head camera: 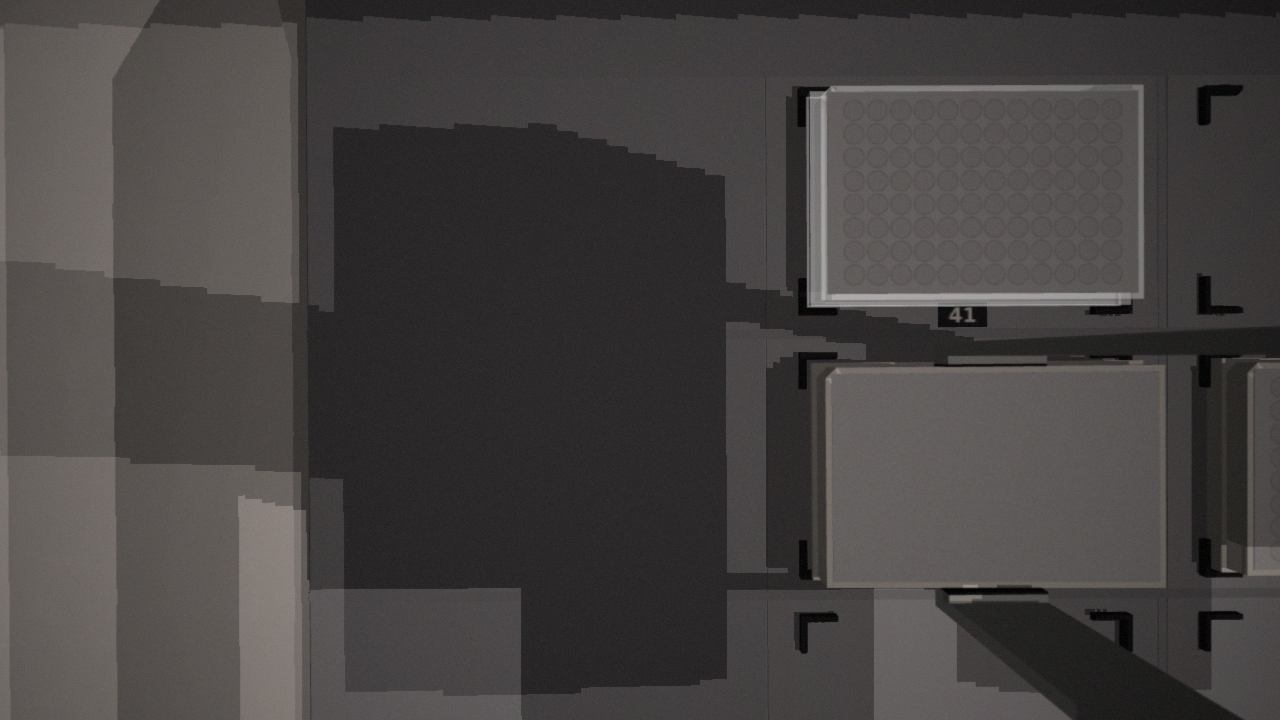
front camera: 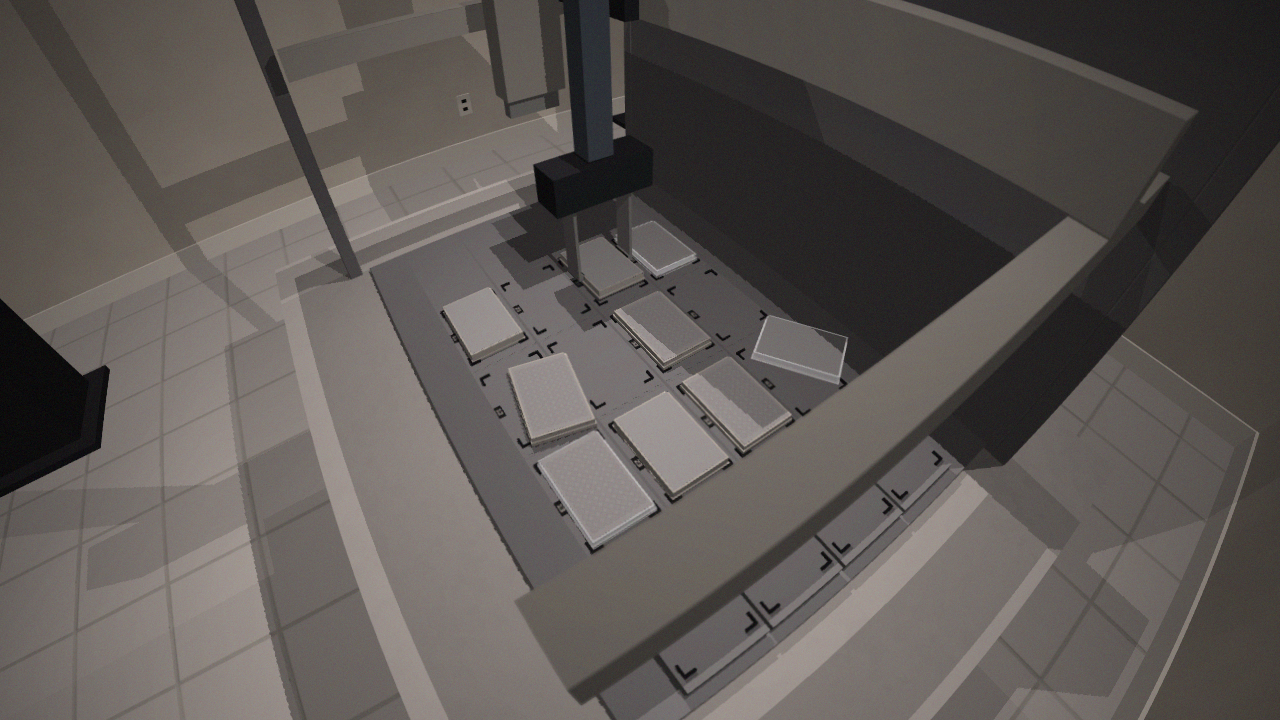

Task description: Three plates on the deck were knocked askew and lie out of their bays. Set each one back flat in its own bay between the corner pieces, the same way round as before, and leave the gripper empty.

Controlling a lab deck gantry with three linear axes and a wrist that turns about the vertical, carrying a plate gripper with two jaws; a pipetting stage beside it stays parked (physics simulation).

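Seen in the pictures: gripper, fingertip midpoint: (head camera: 981,473) (front camera: 600,264); robot's base, origin of the base link: (front camera: 443,313).
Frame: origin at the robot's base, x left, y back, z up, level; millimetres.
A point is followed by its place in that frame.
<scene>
My gripper (front camera: 600,265) @(z 16, x 256, y -62 mm) (head camera: 996,476) @(z 16, x 256, y -62 mm) is shut on a plain grey plate (front camera: 615,275) @(z 24, x 256, y -107 mm) (head camera: 1083,501) @(z 23, x 247, y -95 mm), one jaw at each long side. The plate is level, lined up with the corner pieces below bay 41, and appears slightly raised above that bay. A clear plate (front camera: 801,347) @(z 16, x 393, y -379 mm) lies turned and tilted across corner pieces at the right of the deck in the front view. A pale plate with a dotted top (front camera: 550,396) @(z 16, x 61, y -255 mm) lies turned askew over its bay, near the left side. The far underside of the held plate is hidden.
A clear-edged well plate (front camera: 660,248) @(z 14, x 364, y -80 mm) (head camera: 980,192) @(z 14, x 364, y -63 mm) sits in bay 41 beside the held plate. Other plates (front camera: 483,322) @(z 14, x 43, y -74 mm) (front camera: 662,328) @(z 14, x 253, y -236 mm) (front camera: 735,402) @(z 14, x 251, y -397 mm) (front camera: 671,443) @(z 15, x 147, y -399 mm) (front camera: 597,488) @(z 14, x 42, y -400 mm) sit in bays. A beam (front camera: 805,447) @(z 400, x 21, y -616 mm) crosses the front view and hides part of the deck.
</scene>
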